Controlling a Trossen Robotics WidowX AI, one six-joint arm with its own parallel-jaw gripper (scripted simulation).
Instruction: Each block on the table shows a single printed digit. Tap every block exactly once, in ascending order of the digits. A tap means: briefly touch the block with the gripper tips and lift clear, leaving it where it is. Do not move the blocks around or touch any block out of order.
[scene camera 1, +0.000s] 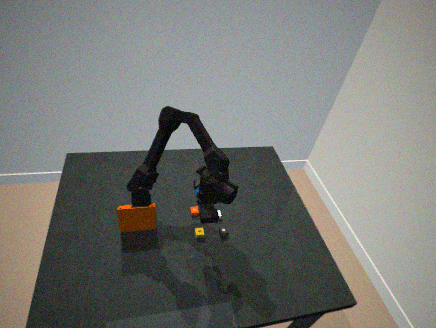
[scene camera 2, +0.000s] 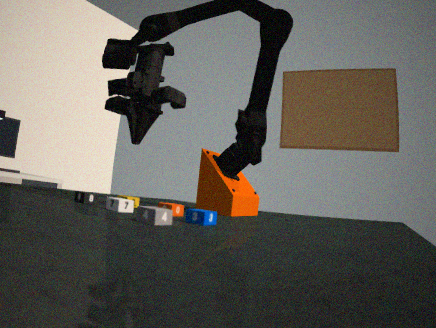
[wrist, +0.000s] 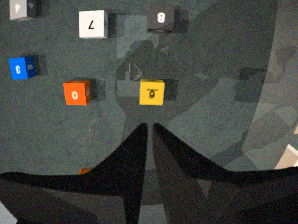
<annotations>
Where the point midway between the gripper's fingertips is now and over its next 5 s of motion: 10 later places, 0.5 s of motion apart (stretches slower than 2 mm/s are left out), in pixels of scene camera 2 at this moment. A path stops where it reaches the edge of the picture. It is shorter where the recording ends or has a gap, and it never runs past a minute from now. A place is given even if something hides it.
My gripper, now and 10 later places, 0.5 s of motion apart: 135, 144; 129, 134; 120, 181; 119, 196; 122, 190; 120, 134; 89, 140; 84, 179; 81, 188; 86, 183; 139, 153
</annotations>
